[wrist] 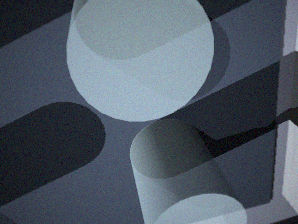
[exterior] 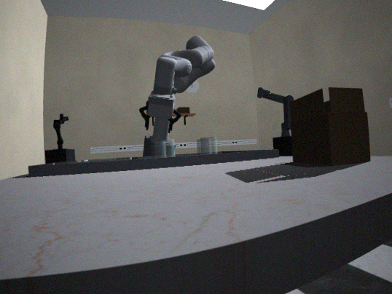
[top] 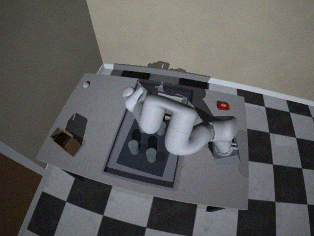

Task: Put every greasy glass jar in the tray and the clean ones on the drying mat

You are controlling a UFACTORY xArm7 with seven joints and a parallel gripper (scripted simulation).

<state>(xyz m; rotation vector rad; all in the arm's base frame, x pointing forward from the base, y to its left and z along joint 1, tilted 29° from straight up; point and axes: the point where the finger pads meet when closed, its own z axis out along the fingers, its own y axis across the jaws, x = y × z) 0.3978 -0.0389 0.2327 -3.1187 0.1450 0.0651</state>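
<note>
The dark drying mat lies 1 cm ahead of my hand, 10 cm to the left of it and 14 cm below it. From my hand the other things lie so: light grey tray 5 cm ahead, 21 cm to the right, 14 cm below; then red object 39 cm behind, 42 cm to the right, 13 cm below; then cardboard box 51 cm ahead, 38 cm to the left, 8 cm below.
</note>
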